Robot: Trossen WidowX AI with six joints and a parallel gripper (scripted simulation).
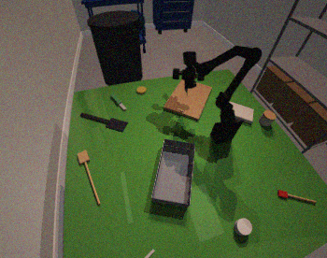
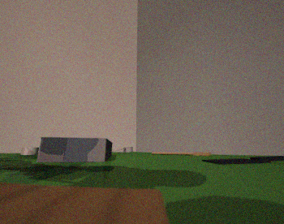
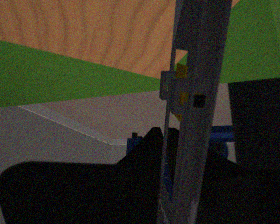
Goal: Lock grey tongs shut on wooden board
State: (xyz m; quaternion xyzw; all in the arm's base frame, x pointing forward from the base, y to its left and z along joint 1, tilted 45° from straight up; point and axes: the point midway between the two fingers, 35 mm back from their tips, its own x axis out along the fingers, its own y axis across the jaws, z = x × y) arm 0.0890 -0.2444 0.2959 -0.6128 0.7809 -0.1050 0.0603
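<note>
Right now the wooden board is 20 mm behind my gripper tip, 40 mm to the left of it and 140 mm below it. The rest, counted from my gripper tip: black spatula: 550 mm ahead, 130 mm to the left, 150 mm below; pale block: 300 mm behind, 250 mm to the left, 140 mm below; green-handled item: 460 mm ahead, 10 mm to the right, 140 mm below.
</note>
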